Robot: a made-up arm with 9 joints.
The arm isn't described. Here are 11 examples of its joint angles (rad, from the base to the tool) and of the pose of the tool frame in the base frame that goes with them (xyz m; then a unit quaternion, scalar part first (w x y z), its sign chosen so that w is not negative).
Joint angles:
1: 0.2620 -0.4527 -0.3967 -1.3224 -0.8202 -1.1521 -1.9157 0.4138 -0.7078
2: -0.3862 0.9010 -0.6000 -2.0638 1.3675 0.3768 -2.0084 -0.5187 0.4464
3: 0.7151 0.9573 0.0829 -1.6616 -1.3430 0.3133 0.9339 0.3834 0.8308
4: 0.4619 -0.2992 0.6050 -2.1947 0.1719 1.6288 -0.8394 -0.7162 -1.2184
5: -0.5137 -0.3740 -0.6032 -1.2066 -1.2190 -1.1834 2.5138 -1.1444 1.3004
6: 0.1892 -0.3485 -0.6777 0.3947 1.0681 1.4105 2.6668 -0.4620 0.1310
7: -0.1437 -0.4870 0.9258 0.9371 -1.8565 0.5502 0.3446 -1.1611 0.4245
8: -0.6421 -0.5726 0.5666 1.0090 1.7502 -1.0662 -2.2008 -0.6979 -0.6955
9: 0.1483 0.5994 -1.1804 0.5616 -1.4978 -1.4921 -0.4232 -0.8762 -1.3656
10: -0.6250 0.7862 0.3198 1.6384 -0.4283 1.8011 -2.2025 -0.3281 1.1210
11: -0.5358 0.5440 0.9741 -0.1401 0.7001 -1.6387 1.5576 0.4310 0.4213
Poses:
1: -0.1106 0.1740 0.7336 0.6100 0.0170 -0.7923 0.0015
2: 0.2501 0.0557 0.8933 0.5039 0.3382 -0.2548 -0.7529
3: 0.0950 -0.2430 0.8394 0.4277 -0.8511 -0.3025 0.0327
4: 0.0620 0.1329 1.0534 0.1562 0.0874 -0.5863 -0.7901
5: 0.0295 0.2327 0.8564 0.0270 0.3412 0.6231 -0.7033
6: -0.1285 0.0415 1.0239 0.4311 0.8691 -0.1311 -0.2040
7: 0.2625 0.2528 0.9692 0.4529 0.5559 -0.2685 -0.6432
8: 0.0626 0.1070 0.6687 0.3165 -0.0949 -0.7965 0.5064
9: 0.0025 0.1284 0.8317 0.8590 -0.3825 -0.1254 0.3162
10: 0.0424 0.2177 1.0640 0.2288 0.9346 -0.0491 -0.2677
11: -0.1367 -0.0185 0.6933 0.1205 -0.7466 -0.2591 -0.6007
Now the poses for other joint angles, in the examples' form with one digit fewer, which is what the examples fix.
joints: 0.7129 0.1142 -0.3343 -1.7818 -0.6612 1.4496 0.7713 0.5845 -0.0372
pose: 0.096 -0.155 0.971 0.319 0.834 0.261 -0.367
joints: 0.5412 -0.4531 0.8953 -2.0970 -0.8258 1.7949 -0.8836 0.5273 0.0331
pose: -0.077 0.243 1.028 0.256 0.690 -0.641 -0.219
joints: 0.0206 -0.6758 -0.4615 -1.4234 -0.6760 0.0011 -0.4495 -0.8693 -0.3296
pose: -0.317 0.008 0.794 0.861 0.024 -0.131 0.490
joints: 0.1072 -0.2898 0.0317 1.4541 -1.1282 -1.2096 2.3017 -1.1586 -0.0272
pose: 0.243 -0.119 0.830 0.213 -0.534 -0.514 0.637
